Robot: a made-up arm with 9 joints. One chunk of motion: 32 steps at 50 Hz.
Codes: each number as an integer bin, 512 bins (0 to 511) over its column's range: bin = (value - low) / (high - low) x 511, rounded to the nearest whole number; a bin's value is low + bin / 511 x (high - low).
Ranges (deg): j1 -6..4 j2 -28..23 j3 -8..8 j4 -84..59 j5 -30..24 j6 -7..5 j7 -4..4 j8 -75..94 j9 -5..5
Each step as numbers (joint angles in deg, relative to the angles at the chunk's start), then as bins.
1 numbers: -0.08 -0.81 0.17 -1.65 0.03 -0.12 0.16 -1.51 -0.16
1 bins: 303 272 261 294 284 293 266 222 247
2 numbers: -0.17 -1.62 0.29 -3.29 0.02 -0.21 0.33 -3.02 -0.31
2 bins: 298 264 265 288 284 289 277 218 240
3 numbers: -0.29 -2.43 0.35 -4.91 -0.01 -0.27 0.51 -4.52 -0.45
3 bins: 292 256 267 283 284 287 288 213 233
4 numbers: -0.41 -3.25 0.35 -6.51 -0.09 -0.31 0.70 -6.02 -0.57
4 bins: 286 248 267 277 283 285 300 209 226
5 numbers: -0.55 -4.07 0.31 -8.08 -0.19 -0.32 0.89 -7.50 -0.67
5 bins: 278 240 265 271 282 284 312 204 221
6 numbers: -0.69 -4.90 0.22 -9.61 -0.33 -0.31 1.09 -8.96 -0.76
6 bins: 271 231 263 266 281 285 325 200 217
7 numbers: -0.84 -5.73 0.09 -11.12 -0.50 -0.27 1.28 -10.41 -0.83
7 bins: 264 223 258 260 279 287 337 195 213
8 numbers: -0.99 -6.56 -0.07 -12.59 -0.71 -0.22 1.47 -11.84 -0.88
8 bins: 256 215 253 255 277 289 349 191 211
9 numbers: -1.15 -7.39 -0.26 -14.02 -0.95 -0.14 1.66 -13.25 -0.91
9 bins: 248 207 247 250 275 292 362 187 209
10 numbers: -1.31 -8.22 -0.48 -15.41 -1.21 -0.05 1.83 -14.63 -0.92
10 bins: 240 198 240 245 272 296 372 183 208
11 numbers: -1.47 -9.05 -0.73 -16.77 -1.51 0.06 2.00 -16.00 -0.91
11 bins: 231 190 232 240 270 301 383 178 209
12 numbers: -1.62 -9.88 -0.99 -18.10 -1.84 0.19 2.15 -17.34 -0.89
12 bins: 224 182 224 235 266 306 393 174 210
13 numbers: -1.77 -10.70 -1.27 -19.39 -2.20 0.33 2.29 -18.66 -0.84
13 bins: 216 173 215 231 263 312 402 170 213
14 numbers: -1.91 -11.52 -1.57 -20.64 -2.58 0.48 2.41 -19.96 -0.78
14 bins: 209 165 205 226 259 319 409 166 216
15 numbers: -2.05 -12.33 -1.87 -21.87 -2.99 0.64 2.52 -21.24 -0.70
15 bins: 202 157 196 222 256 325 416 163 220
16 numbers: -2.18 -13.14 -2.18 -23.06 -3.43 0.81 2.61 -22.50 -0.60
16 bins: 195 149 186 218 251 333 422 159 225
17 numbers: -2.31 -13.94 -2.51 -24.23 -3.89 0.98 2.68 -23.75 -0.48
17 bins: 189 141 175 214 247 340 427 155 231
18 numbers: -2.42 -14.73 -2.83 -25.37 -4.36 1.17 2.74 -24.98 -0.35
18 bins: 183 133 165 210 243 348 431 151 238
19 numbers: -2.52 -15.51 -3.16 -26.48 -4.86 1.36 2.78 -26.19 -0.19
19 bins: 178 125 155 206 238 356 433 148 246
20 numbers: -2.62 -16.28 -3.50 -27.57 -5.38 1.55 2.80 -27.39 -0.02
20 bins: 173 117 144 202 233 364 434 144 254
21 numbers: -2.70 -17.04 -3.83 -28.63 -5.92 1.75 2.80 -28.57 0.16
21 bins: 169 110 133 198 228 373 434 140 264
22 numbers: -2.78 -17.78 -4.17 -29.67 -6.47 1.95 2.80 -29.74 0.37
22 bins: 165 102 122 194 223 381 434 137 274
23 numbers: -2.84 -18.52 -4.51 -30.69 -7.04 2.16 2.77 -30.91 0.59
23 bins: 161 95 111 190 217 390 432 133 286
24 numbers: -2.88 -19.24 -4.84 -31.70 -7.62 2.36 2.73 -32.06 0.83
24 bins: 159 88 101 187 212 399 430 130 298
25 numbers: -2.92 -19.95 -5.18 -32.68 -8.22 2.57 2.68 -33.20 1.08
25 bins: 157 81 90 183 206 408 427 126 311
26 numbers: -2.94 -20.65 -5.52 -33.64 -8.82 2.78 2.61 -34.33 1.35
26 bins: 156 74 79 180 200 416 422 123 324
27 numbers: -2.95 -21.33 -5.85 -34.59 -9.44 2.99 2.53 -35.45 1.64
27 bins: 156 67 69 177 195 425 417 120 339
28 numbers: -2.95 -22.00 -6.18 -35.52 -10.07 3.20 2.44 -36.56 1.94
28 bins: 156 60 58 173 189 434 411 116 355
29 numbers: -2.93 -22.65 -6.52 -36.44 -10.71 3.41 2.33 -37.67 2.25
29 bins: 157 54 47 170 183 443 404 113 370
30 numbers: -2.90 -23.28 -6.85 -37.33 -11.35 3.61 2.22 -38.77 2.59
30 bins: 158 47 37 167 176 452 397 110 388
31 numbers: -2.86 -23.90 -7.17 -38.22 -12.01 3.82 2.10 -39.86 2.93
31 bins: 160 41 27 164 170 461 390 106 405
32 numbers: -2.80 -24.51 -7.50 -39.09 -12.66 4.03 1.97 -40.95 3.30
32 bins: 164 35 16 160 164 470 381 103 424
